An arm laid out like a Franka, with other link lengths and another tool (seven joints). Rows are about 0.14 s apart.
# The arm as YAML. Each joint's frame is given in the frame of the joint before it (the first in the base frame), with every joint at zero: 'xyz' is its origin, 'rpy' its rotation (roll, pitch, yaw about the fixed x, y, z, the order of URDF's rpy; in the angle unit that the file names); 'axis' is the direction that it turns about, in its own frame. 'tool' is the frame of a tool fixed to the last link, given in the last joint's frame.
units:
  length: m
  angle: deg
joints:
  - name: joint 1
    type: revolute
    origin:
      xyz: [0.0, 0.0, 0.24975]
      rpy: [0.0, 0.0, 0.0]
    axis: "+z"
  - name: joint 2
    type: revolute
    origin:
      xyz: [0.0, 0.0, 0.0]
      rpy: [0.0, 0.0, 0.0]
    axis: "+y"
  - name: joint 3
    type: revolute
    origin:
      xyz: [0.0, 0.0, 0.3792]
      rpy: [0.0, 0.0, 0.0]
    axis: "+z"
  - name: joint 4
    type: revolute
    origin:
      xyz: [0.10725, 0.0, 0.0]
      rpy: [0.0, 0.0, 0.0]
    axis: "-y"
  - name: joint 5
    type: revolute
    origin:
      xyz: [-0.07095, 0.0, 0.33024]
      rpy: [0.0, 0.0, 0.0]
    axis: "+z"
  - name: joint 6
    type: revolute
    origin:
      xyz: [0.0, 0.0, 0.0]
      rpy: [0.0, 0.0, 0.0]
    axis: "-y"
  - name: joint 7
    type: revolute
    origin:
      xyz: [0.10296, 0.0, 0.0]
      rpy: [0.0, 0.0, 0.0]
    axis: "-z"
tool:
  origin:
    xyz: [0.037, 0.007, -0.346]
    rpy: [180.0, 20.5, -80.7]
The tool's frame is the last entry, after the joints.
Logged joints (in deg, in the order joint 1, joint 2, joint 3, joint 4, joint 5, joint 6, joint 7), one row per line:
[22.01, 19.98, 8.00, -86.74, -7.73, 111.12, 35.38]
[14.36, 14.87, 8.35, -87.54, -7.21, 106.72, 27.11]
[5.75, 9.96, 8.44, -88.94, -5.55, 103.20, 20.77]
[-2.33, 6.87, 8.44, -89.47, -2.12, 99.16, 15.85]
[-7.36, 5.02, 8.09, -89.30, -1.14, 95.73, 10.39]
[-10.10, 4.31, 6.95, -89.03, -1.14, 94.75, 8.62]
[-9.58, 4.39, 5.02, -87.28, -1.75, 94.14, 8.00]
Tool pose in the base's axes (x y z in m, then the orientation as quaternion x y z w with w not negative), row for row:
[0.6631, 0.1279, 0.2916, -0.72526, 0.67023, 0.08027, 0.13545]
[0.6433, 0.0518, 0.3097, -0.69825, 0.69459, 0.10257, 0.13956]
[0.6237, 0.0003, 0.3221, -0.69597, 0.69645, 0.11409, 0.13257]
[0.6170, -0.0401, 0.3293, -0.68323, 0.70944, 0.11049, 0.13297]
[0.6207, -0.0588, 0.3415, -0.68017, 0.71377, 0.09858, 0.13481]
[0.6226, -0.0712, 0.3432, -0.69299, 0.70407, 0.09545, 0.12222]
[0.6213, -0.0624, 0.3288, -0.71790, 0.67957, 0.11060, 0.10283]
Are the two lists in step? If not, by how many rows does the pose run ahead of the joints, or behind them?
The pose runs 2 rows ahead of the joints: the pose in row i belongs to the joints in row i + 2.
